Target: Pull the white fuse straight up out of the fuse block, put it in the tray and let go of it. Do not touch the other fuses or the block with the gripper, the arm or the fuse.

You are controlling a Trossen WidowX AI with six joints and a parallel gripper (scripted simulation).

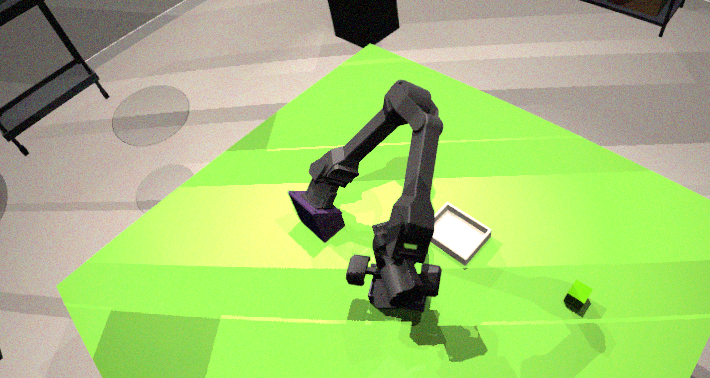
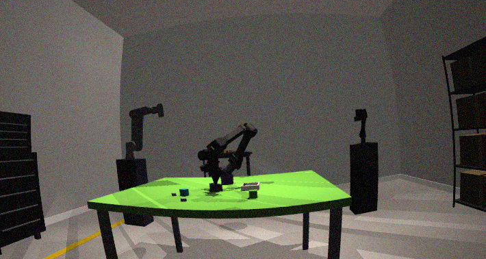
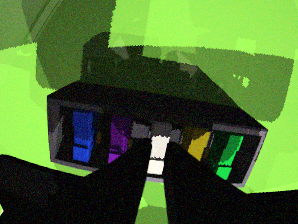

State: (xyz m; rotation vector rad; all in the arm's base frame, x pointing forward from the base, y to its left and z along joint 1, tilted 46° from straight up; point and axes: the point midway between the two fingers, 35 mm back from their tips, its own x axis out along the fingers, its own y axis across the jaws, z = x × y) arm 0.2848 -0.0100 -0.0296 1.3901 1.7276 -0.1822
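The yellow fuse lies 20 mm behind my gripper tip, 10 mm to the right of it and 10 mm below it. From my gripper tip the other things lie so: purple fuse (20 mm ahead, 10 mm to the left, 10 mm below); green fuse (30 mm behind, 20 mm to the right, 10 mm below); white fuse (10 mm below).
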